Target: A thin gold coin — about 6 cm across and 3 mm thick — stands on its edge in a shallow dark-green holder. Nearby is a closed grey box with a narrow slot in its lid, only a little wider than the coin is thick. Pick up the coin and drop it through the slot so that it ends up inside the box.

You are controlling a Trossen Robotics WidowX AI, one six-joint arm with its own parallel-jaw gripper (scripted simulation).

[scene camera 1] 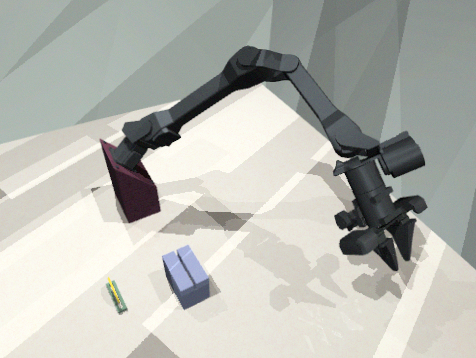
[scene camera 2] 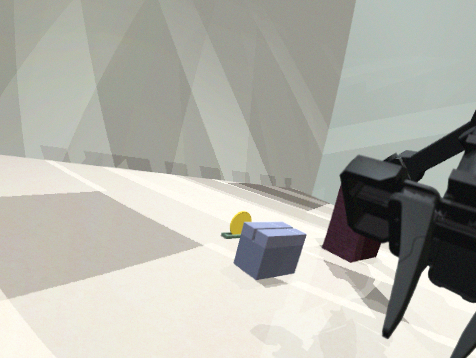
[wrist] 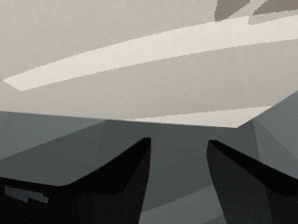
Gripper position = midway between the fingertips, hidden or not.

I see my gripper (scene camera 1: 401,265), a grey box (scene camera 1: 182,281) and a grey box (scene camera 2: 277,261).
My gripper shows as well in the wrist view (wrist: 179,146).
